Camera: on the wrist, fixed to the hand. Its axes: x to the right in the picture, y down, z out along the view.
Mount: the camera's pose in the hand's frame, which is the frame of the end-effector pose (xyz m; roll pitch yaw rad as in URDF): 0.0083 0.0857 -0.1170 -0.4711 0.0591 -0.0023
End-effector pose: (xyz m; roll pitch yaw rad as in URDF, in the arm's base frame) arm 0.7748 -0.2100 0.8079 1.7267 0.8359 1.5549
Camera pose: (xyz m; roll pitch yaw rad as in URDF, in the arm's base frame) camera 0.6738 -0.1265 0.8707 1.3198 0.8271 1.6417
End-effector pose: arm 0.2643 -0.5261 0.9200 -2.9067 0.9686 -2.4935
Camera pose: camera 0.1321 -0.4875 0.9663 2.8903 0.9105 -2.5123
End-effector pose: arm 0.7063 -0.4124 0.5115 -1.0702 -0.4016 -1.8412
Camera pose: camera 0.6313 -0.4528 0.3939 -1.5197 -0.3747 -1.8981
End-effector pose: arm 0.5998 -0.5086 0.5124 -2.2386 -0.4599 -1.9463
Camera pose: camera 0.4631 -0.4602 0.5207 -2.6860 -0.4978 -1.9975
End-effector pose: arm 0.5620 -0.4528 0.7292 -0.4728 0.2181 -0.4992
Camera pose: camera 0.5529 -0.4216 0.5876 -0.9511 0.2696 -0.5292
